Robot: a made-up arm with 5 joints.
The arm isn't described. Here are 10 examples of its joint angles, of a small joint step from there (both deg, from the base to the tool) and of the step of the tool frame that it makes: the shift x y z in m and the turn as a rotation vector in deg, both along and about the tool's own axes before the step.
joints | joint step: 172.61 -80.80 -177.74 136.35 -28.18 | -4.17 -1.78 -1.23 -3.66 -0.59
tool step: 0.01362 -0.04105 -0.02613 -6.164 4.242 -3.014
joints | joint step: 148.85 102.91 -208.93 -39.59 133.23 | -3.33 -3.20 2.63 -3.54 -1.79
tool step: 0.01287 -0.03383 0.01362 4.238 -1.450 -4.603
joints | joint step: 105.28 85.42 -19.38 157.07 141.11 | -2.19 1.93 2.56 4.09 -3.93
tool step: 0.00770 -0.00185 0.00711 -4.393 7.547 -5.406
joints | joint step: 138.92 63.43 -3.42 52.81 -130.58 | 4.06 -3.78 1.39 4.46 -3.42
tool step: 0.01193 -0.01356 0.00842 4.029 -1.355 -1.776
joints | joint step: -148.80 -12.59 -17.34 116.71 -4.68 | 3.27 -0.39 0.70 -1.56 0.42
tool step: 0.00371 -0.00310 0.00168 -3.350 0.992 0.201
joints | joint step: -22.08 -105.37 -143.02 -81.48 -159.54 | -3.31 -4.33 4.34 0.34 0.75
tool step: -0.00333 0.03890 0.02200 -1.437 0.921 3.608
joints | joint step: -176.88 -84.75 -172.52 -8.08 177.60 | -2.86 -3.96 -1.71 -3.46 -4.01
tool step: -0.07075 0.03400 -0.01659 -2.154 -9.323 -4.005
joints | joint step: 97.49 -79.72 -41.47 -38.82 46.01 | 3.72 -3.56 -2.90 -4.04 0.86
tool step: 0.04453 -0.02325 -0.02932 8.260 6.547 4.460
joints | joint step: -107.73 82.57 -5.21 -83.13 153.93 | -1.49 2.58 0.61 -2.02 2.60
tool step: 0.01153 -0.00045 0.00349 -0.368 1.119 4.084
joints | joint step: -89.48 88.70 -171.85 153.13 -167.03 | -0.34 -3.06 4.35 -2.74 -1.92
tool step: 0.00732 -0.00509 -0.00989 -0.613 -1.352 -1.799
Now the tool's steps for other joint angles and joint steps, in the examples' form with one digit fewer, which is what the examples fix.
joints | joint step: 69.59 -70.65 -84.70 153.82 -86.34 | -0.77 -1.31 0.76 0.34 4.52
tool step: 0.0019 -0.0065 0.0062 -0.21 0.00 5.29
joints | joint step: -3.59 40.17 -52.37 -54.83 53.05 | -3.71 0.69 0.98 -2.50 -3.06
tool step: 0.0238 0.0263 -0.0040 -1.48 3.20 -1.64
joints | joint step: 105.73 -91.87 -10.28 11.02 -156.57 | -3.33 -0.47 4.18 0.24 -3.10
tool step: 0.0251 -0.0120 0.0122 4.56 2.42 -3.05
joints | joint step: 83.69 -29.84 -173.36 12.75 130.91 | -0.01 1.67 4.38 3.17 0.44
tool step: 0.0375 0.0434 0.0258 -6.95 6.06 0.43
